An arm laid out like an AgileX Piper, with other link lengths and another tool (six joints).
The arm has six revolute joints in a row. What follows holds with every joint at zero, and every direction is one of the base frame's.
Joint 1 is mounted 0.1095 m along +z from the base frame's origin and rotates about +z.
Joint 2 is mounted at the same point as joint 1 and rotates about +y.
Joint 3 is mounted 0.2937 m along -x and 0.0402 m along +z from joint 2 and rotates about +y.
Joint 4 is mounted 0.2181 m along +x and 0.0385 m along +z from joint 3 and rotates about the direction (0.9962, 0, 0.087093).
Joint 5 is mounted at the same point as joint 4 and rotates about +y.
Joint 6 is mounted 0.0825 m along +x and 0.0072 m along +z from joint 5 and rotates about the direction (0.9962, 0, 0.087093).
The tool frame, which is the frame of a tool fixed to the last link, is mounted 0.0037 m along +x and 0.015 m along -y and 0.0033 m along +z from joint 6; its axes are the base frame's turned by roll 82.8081, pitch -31.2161 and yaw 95.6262 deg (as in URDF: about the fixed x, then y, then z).
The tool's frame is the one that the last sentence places.
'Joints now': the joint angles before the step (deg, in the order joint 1, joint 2, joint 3, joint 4, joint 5, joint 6). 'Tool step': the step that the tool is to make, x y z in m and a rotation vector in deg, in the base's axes. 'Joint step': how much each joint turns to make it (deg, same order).
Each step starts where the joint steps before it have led.
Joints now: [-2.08, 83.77, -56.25, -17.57, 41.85, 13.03]
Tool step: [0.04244, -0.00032, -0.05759, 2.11, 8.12, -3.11]
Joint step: [0.14, 14.18, -2.69, -0.25, -2.54, 4.47]
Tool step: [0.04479, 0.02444, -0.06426, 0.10, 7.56, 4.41]
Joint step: [4.27, 15.36, -6.10, -0.42, -1.67, 0.55]
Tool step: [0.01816, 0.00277, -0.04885, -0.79, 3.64, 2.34]
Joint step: [0.38, 9.46, -2.65, -2.13, -3.25, 0.34]
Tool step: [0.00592, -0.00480, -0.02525, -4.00, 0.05, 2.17]
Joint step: [0.00, 4.55, -0.13, -9.47, -3.01, 6.32]
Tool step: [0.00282, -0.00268, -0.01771, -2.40, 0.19, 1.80]
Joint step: [0.00, 3.13, -0.06, -6.78, -1.78, 4.59]
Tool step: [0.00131, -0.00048, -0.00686, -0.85, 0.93, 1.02]
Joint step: [0.05, 1.33, -0.47, -1.37, 0.19, 0.13]
